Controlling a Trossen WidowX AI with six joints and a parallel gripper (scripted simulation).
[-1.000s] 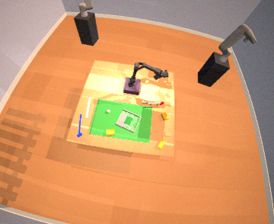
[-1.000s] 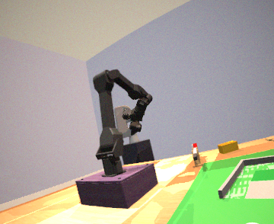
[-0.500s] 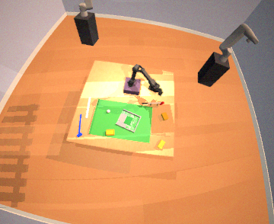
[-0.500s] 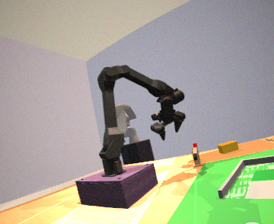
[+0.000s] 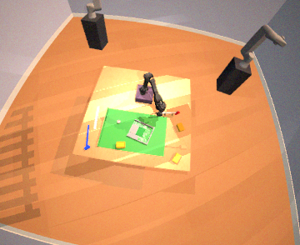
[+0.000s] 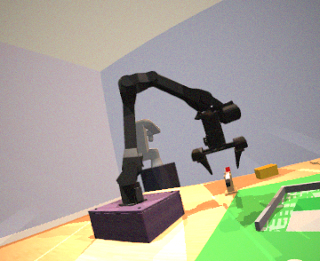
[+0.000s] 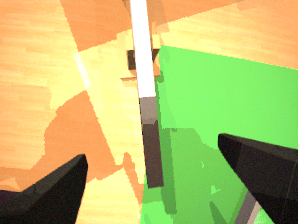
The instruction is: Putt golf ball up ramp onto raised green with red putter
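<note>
My gripper tip is now 40 mm past the red putter, 100 mm to the right of it and 40 mm above it. The rest, counted from my gripper tip: white golf ball: 230 mm ahead, 420 mm to the right, 80 mm below; then blue putter: 510 mm ahead, 690 mm to the right, 90 mm below.
</note>
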